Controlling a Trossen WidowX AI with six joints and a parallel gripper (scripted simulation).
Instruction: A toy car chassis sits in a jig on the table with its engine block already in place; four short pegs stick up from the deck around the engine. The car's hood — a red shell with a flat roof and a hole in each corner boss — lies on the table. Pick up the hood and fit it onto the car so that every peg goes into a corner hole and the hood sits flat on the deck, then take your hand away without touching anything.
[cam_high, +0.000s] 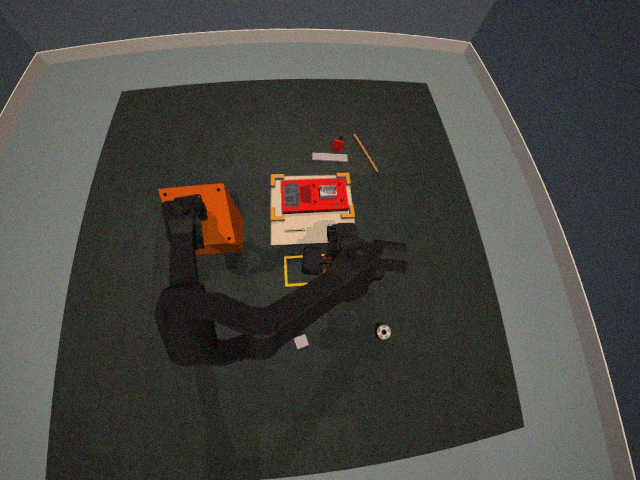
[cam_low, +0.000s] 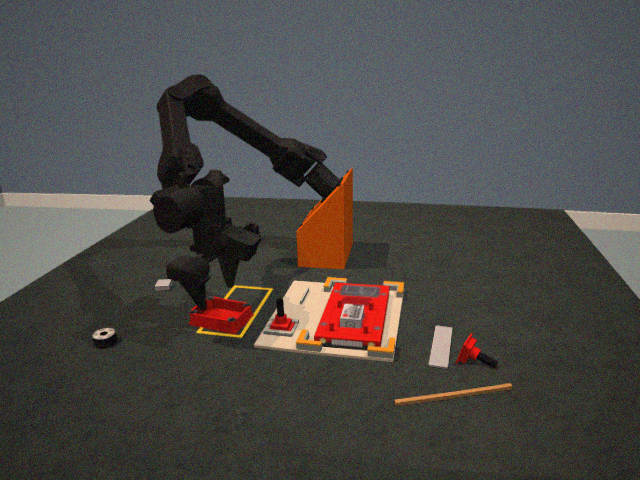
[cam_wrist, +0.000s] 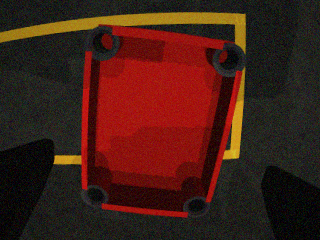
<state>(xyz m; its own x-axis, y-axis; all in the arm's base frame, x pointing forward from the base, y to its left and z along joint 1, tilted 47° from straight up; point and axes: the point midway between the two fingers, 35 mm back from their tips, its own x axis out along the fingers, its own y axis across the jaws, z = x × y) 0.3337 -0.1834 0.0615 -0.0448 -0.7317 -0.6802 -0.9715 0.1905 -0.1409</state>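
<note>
My gripper tip is now 4 cm above the red hood. Also, from my gripper tip: grey engine block 25 cm to the left, 2 cm below, 1 cm ahead; wooden stick 40 cm to the left, 17 cm ahead, 4 cm below; white bar 39 cm to the left, 5 cm ahead, 4 cm below.
</note>
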